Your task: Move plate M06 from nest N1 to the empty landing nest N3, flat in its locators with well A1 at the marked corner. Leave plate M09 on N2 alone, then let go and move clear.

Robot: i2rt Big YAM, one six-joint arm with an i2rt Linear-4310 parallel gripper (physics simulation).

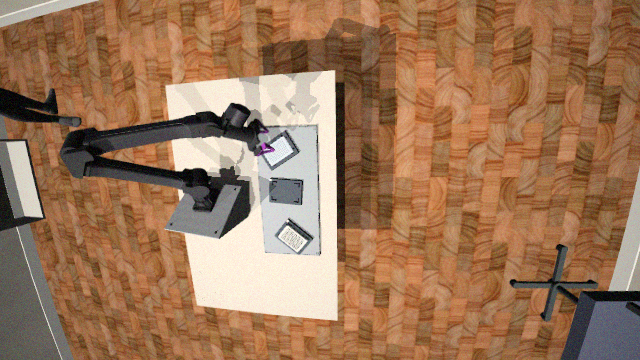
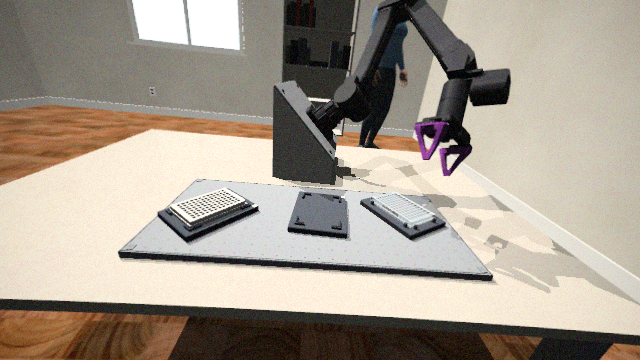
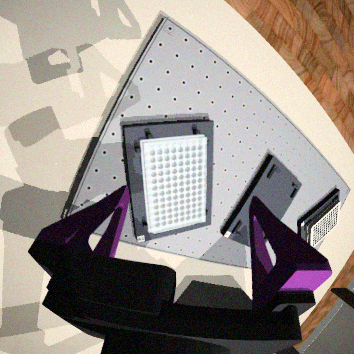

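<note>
A pale blue-white well plate (image 1: 281,150) (image 2: 404,209) (image 3: 175,185) lies flat in a dark nest at one end of the grey board (image 1: 310,167) (image 2: 270,246) (image 3: 235,100). The empty nest (image 1: 286,191) (image 2: 320,215) (image 3: 272,192), with corner locators, is in the middle. A cream well plate (image 1: 294,237) (image 2: 209,206) (image 3: 325,225) sits in the nest at the other end. I cannot read which plate is M06 or M09, nor the well A1 marks. My gripper (image 1: 270,140) (image 2: 436,167) (image 3: 188,196) is open and empty, high above the table near the pale plate's end, not touching it.
The arm's dark slanted mount (image 1: 190,220) (image 2: 300,145) stands on the cream table (image 1: 250,285) (image 2: 100,175) behind the board. A person (image 1: 30,107) (image 2: 389,55) stands beyond the table. A wall (image 2: 560,75) rises past the table on the pale plate's side.
</note>
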